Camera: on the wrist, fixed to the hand. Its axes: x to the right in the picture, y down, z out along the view.
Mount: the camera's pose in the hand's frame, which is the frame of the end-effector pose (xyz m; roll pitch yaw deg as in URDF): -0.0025 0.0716 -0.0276 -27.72 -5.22 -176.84
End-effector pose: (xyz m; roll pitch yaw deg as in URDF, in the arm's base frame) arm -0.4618 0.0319 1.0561 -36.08 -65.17 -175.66
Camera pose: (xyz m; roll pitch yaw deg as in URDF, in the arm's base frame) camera -0.5159 -0.0139 1.0268 7.59 59.09 3.31
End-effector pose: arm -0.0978 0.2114 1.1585 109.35 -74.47 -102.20
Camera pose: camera -0.0798 0.2838 1.1766 -117.59 78.51 97.66
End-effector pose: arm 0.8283 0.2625 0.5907 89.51 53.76 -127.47
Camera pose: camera 0.8166 0.2008 0.6349 -123.59 -50.35 60.77
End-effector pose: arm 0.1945 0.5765 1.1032 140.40 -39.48 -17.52
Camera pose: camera 0.1408 0.5541 1.1533 -167.11 45.51 163.76
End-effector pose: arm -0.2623 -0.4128 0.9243 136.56 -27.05 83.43
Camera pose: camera -0.2334 -0.4501 0.9849 -163.36 33.00 -95.02
